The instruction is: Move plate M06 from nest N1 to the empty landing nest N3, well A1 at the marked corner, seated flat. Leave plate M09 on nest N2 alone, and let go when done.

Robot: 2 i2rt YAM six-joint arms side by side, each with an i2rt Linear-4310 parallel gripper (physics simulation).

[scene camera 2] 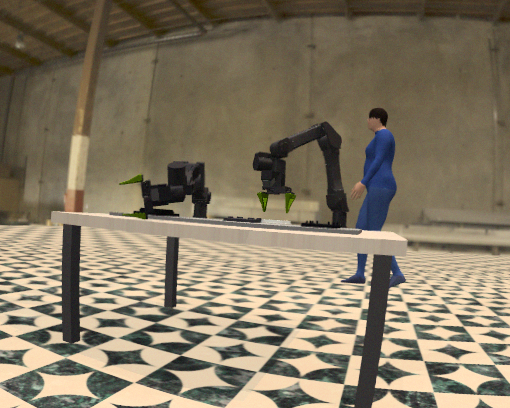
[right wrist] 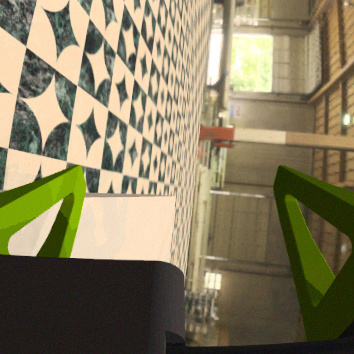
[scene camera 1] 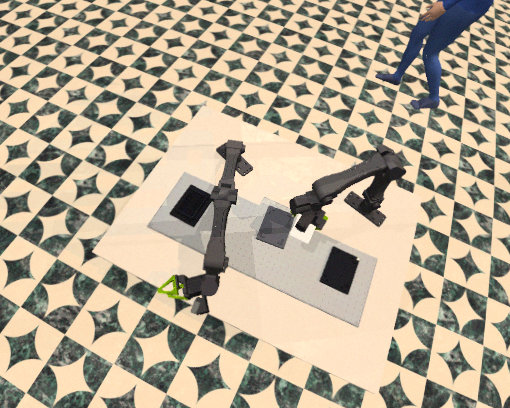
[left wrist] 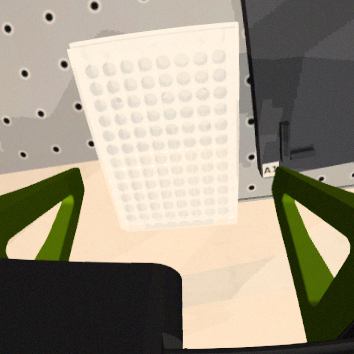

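A white well plate (scene camera 1: 304, 233) (scene camera 2: 276, 221) (left wrist: 170, 130) lies beside the dark grey middle nest (scene camera 1: 274, 227) (left wrist: 305, 100), partly past the board's edge. Its label is not readable. A small A1 tag (left wrist: 270, 170) marks the nest's near corner in the left wrist view. My left gripper (scene camera 2: 276, 211) (left wrist: 177, 177) is open above the plate, its fingers apart from it. My right gripper (scene camera 2: 116, 199) (right wrist: 179, 175) is open and turned sideways, low by the table edge at the picture's left. Black nests stand at the board's left (scene camera 1: 191, 205) and right (scene camera 1: 340, 270); nest numbers do not show.
The grey perforated board (scene camera 1: 280, 270) (left wrist: 30, 100) lies on the pale table (scene camera 1: 320, 335) (scene camera 2: 230, 237). My right arm (scene camera 1: 217, 230) crosses over the board beside the left black nest. A person in blue (scene camera 1: 432, 50) (scene camera 2: 380, 165) stands beyond the table.
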